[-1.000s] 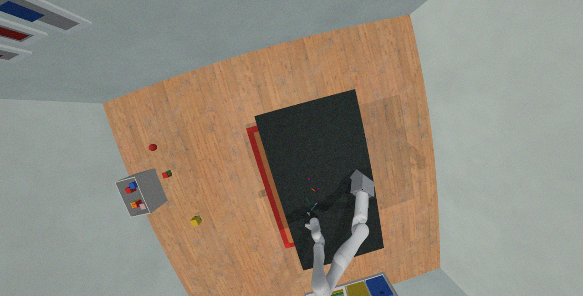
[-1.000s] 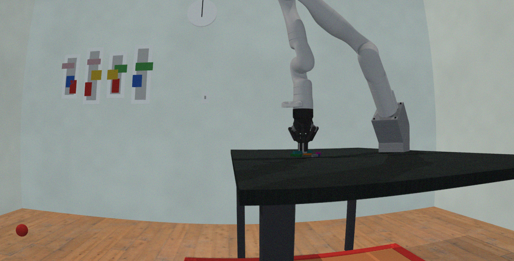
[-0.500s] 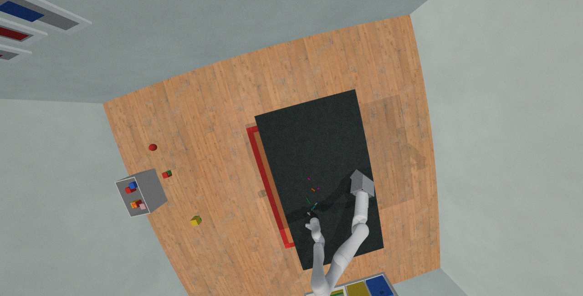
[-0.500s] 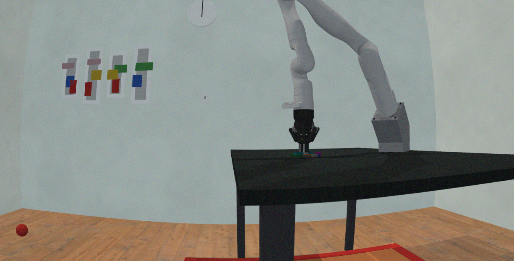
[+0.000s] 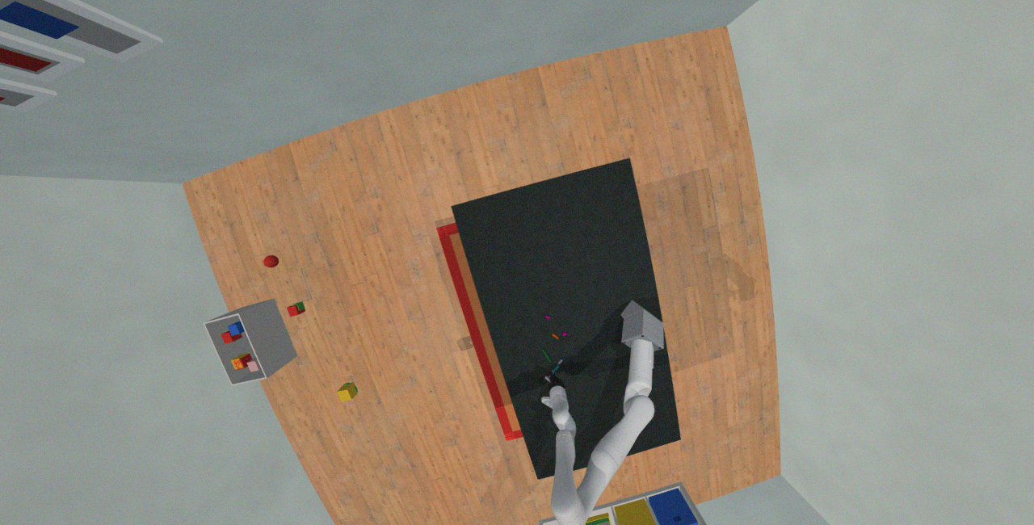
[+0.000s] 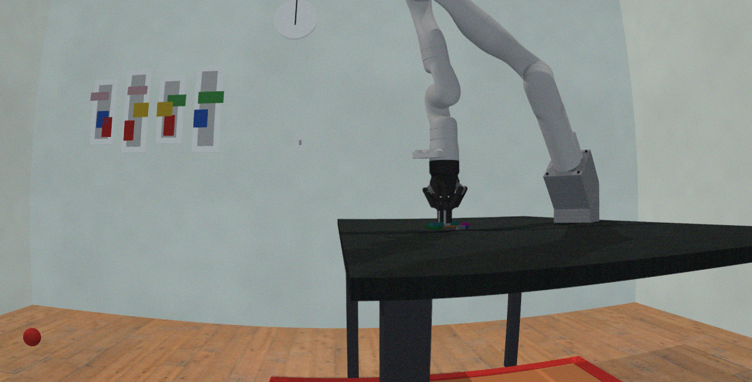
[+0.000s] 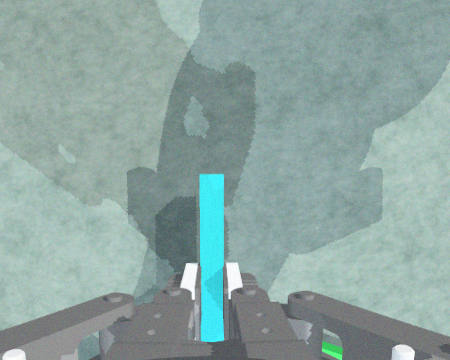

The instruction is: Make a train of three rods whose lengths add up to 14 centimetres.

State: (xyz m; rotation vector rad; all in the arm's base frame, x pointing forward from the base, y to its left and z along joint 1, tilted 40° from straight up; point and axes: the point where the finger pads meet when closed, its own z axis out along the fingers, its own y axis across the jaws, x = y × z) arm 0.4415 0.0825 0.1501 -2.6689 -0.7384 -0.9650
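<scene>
Right now the turquoise rod is 1 cm below my hand. The rest, counted from my hand: green rod (1 cm ahead, 10 cm to the right, 3 cm below); then small blue rod (7 cm behind, 6 cm to the right, 3 cm below); then grey rod (5 cm behind, 4 cm to the right, 3 cm below).
</scene>
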